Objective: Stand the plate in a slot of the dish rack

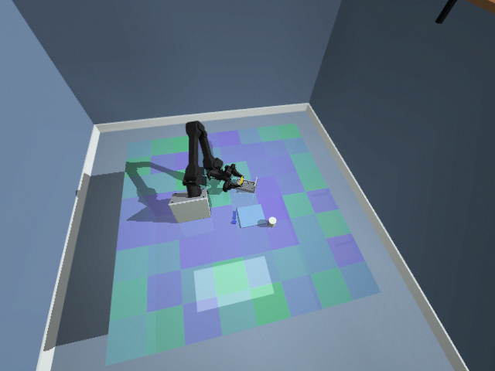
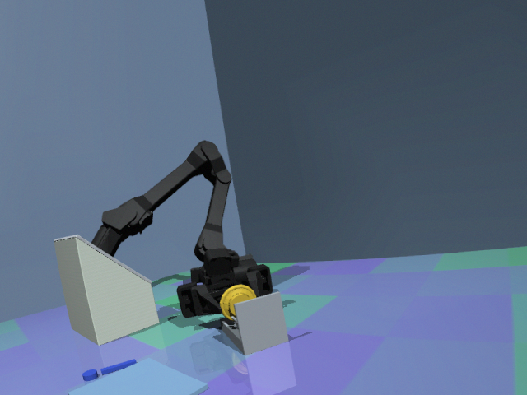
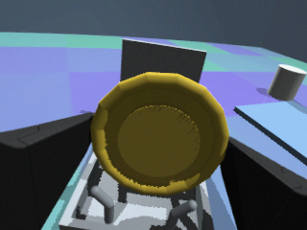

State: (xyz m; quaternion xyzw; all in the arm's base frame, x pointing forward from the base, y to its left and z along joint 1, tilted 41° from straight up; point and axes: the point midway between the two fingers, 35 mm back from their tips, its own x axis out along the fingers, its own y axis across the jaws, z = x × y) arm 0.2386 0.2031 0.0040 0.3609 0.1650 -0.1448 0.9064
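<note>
Now: the yellow plate 1 cm behind my gripper tip. The rest, counted from my gripper tip: grey dish rack 3 cm below, 2 cm ahead, 1 cm to the right; then small white cup 29 cm to the right, 14 cm ahead, 3 cm below; then blue spoon 23 cm to the right, 7 cm behind, 5 cm below.
</note>
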